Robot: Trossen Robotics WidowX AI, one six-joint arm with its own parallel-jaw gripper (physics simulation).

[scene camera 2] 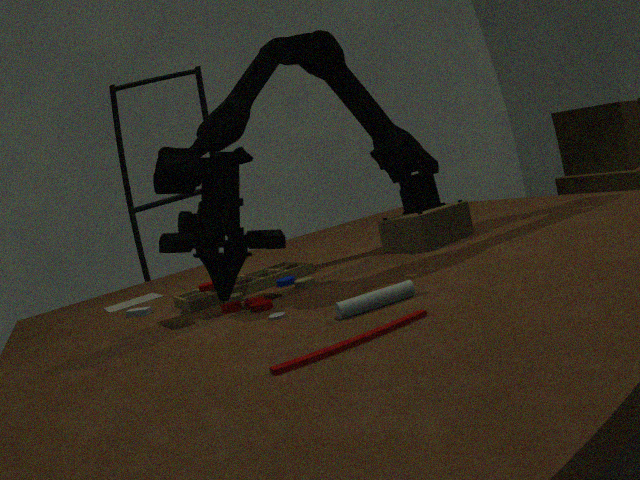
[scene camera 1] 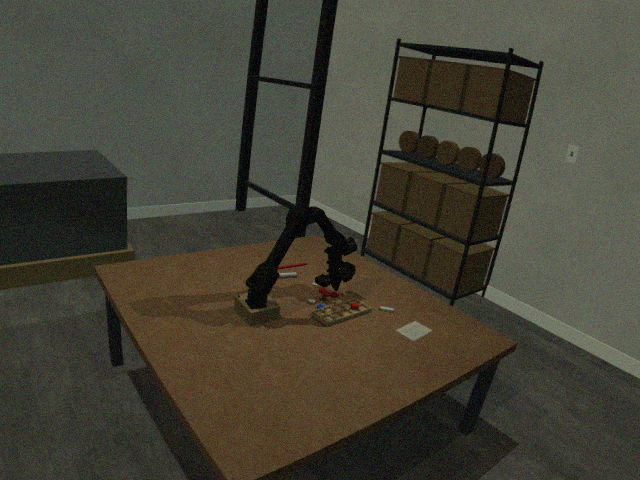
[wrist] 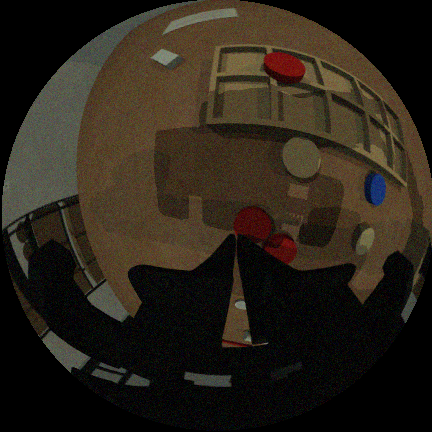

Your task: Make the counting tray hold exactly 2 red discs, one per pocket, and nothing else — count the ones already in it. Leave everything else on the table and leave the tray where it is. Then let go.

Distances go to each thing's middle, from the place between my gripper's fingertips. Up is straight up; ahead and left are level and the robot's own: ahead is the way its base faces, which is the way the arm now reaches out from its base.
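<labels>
The red rod (scene camera 2: 329, 351) is 60 mm behind my hand and 310 mm to the left of my hand, and it is 20 mm below my hand. The wooden counting tray (wrist: 330, 106) is 70 mm behind my hand, 150 mm to the right of my hand and 10 mm below my hand.
</labels>
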